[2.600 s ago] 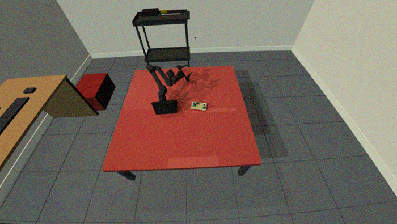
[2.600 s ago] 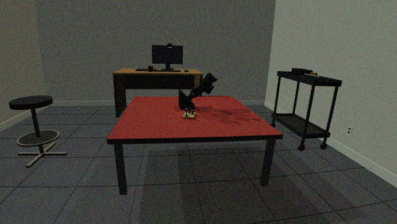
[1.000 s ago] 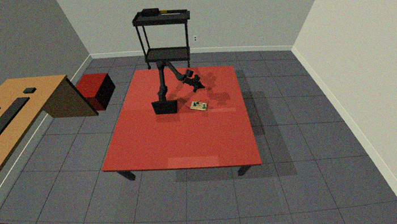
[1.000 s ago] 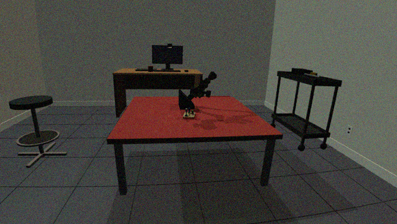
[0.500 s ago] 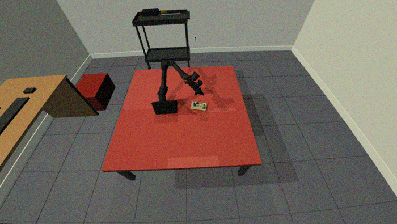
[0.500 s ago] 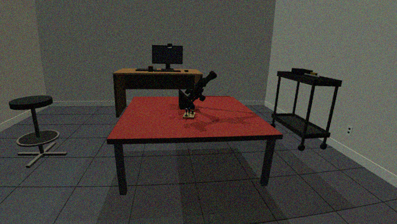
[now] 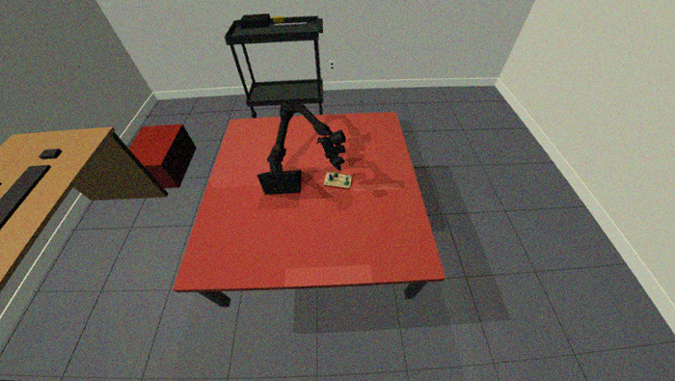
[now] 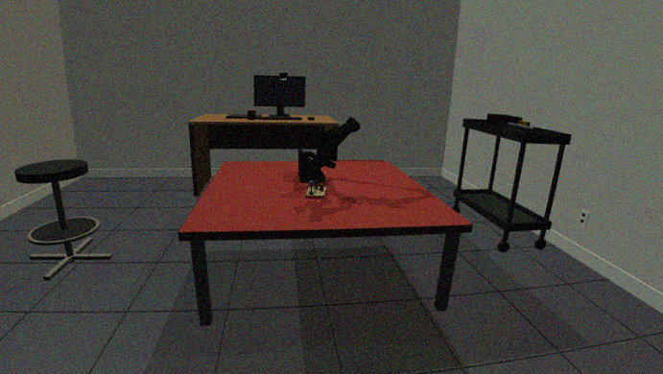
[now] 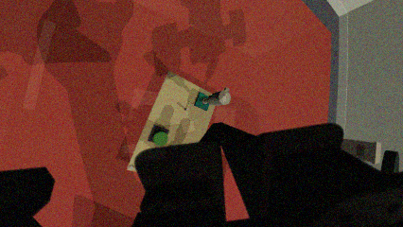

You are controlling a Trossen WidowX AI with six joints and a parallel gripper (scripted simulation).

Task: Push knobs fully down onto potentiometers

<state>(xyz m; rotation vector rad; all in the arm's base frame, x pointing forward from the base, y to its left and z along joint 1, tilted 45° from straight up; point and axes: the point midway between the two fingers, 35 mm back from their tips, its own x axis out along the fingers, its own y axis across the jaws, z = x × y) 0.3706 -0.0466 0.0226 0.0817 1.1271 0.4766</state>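
Now: gripper tip 6 cm past the blue knob, 1 cm to the right of it and 6 cm above it. Also, from my gripper tip: grey knob: 4 cm ahead, 2 cm to the right, 4 cm below.
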